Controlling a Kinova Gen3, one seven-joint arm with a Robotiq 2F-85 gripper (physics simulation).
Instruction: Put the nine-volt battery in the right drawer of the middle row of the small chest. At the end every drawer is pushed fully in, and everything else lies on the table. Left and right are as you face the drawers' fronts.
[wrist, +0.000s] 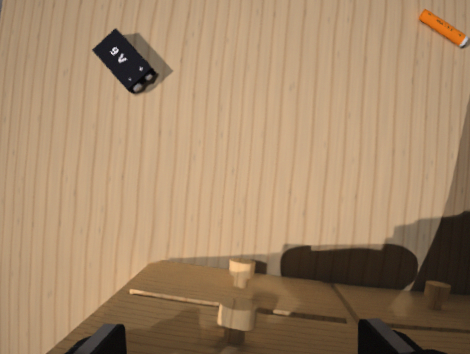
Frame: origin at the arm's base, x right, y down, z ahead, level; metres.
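Where they show: gripper, fingertip midpoint: (241, 349).
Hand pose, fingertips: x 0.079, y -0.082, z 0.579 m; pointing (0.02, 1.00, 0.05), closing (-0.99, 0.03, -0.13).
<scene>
Each offset is from my fingertips to the centre of the thing. "pt": to the spot under its first point. Level surfaces: height alone.
The nine-volt battery @(dx +0.117, dy +0.191, dz -0.145 m) (125, 61) is black with "9V" on its top face. It lies on the table @(dy +0.199 m) (225, 150) at the upper left, its terminals pointing down and right. The small wooden chest @(pt dx -0.040, dy +0.151, dz +0.018 m) (300, 292) fills the bottom, its drawer fronts seen steeply from above. Two round knobs show in its image-left column, the right column as one faces the fronts: a lower-row knob @(pt dx +0.003, dy +0.139, dz +0.003 m) (242, 270) and a nearer middle-row knob @(pt dx +0.003, dy +0.040, dz +0.001 m) (237, 315). My gripper (242, 336) is open and empty, its fingertips at the bottom edge over the chest, well away from the battery. The top row is out of view.
An orange cylindrical battery @(dx -0.146, dy +0.194, dz -0.202 m) (442, 28) with a pale end lies at the upper right. Another chest knob @(pt dx -0.137, dy +0.140, dz +0.009 m) (437, 295) sticks out at the lower right. Dark shadows fall on the table beside the chest and along the right edge.
</scene>
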